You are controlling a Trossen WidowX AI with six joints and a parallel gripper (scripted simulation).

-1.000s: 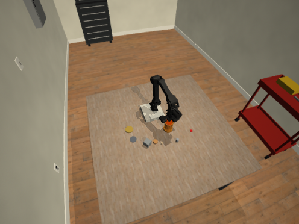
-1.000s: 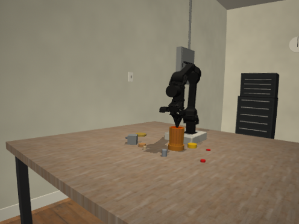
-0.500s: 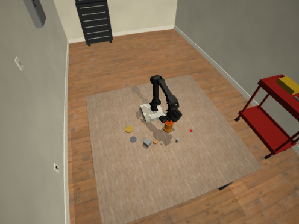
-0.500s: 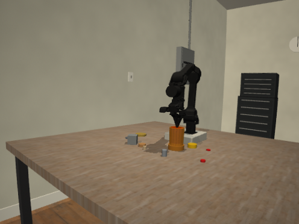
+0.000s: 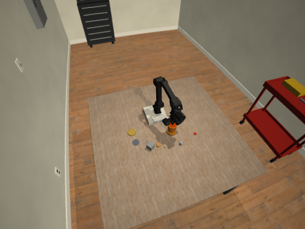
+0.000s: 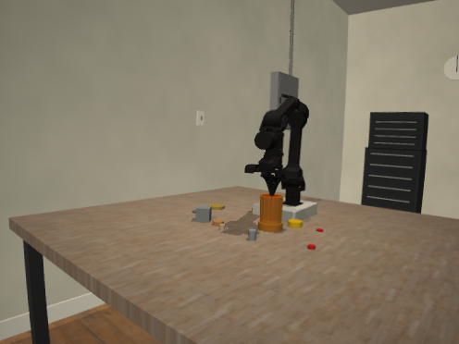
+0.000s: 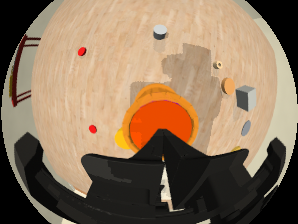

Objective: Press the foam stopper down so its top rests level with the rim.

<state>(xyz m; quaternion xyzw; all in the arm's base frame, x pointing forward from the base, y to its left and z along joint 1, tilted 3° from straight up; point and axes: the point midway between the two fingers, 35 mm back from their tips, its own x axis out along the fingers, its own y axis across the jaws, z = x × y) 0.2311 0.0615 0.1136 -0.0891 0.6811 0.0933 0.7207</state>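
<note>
The orange foam stopper lies 50 mm below my hand. From my hand the other things lie so: small tan disc: 150 mm to the right, 140 mm below, 100 mm ahead; yellow disc: 140 mm below, 90 mm behind, 40 mm to the left; small grey cylinder: 140 mm ahead, 130 mm below, 40 mm to the left.
</note>
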